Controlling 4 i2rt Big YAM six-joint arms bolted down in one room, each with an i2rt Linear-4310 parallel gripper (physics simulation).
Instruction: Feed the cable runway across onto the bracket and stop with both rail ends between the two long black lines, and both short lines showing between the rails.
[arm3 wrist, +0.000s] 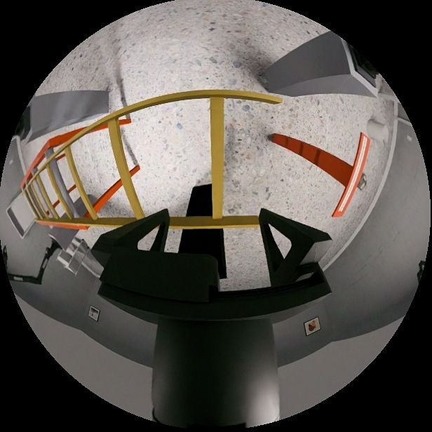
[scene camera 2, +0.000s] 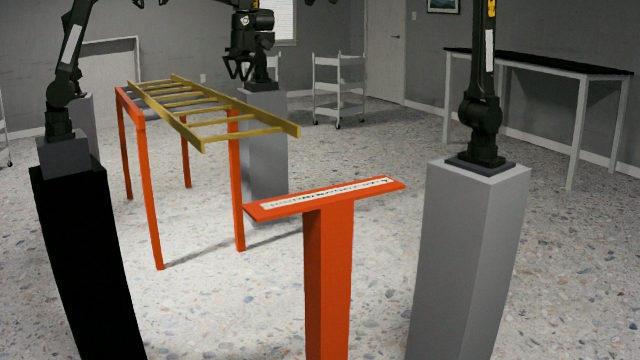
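The yellow cable runway (arm3 wrist: 217, 150) (scene camera 2: 242, 134) lies on the orange roller stand (arm3 wrist: 112, 191) (scene camera 2: 150, 200), its near end overhanging. Both near rail ends are in the air, apart from the orange bracket (arm3 wrist: 320, 157) (scene camera 2: 336, 250). The bracket's white strip (arm3 wrist: 354, 175) (scene camera 2: 325, 193) shows; its black lines are too small to tell apart. Arm3's gripper (arm3 wrist: 214, 215) is open, one rail crossing the view at its fingertips, near the overhanging end. In scene camera 2, a gripper (scene camera 2: 238, 68) at top centre hangs open beyond the runway's far rail. Other grippers are cut off at the top edge.
In scene camera 2, a black pedestal (scene camera 2: 85, 260) stands at left, a grey pedestal (scene camera 2: 450, 250) at right, and another grey pedestal (scene camera 2: 270, 170) behind the stand. A white cart (scene camera 2: 339, 82) and a long black-topped table (scene camera 2: 540, 62) stand at the back.
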